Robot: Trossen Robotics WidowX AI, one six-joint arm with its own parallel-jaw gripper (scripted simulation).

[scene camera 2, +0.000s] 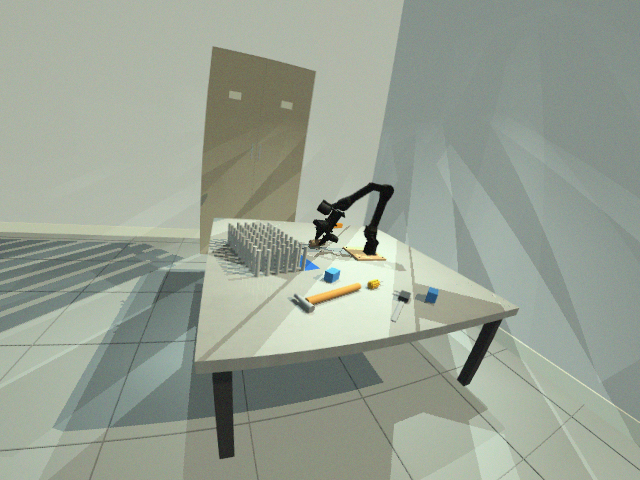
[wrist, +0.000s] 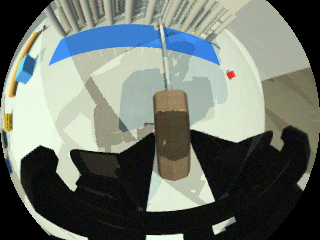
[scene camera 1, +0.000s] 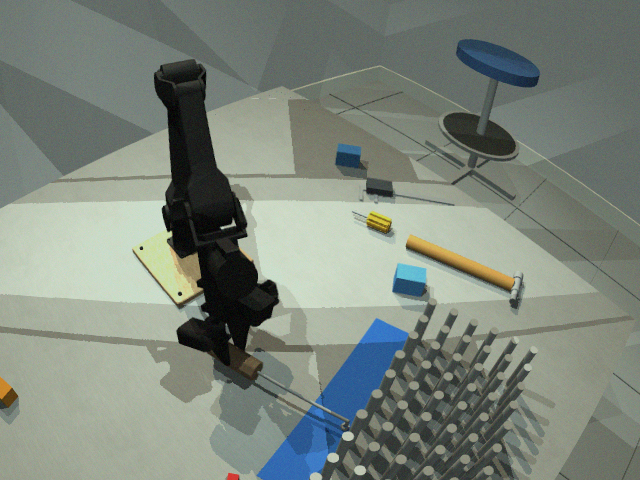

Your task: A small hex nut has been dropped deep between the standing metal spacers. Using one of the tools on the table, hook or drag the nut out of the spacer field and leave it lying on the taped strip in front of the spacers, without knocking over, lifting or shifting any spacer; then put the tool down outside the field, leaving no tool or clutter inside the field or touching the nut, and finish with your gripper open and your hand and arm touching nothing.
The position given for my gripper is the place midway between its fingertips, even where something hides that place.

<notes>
My gripper (scene camera 1: pixel 234 359) holds a hook rod (scene camera 1: pixel 242 362). Also in view: a hammer (scene camera 1: pixel 414 243), a black-handled tool (scene camera 1: pixel 375 186), a blue block (scene camera 1: pixel 408 279) and a blue taped strip (wrist: pixel 125 35).
The hook rod is seen too in the wrist view (wrist: pixel 170 107). My gripper is seen too in the wrist view (wrist: pixel 172 135).
</notes>
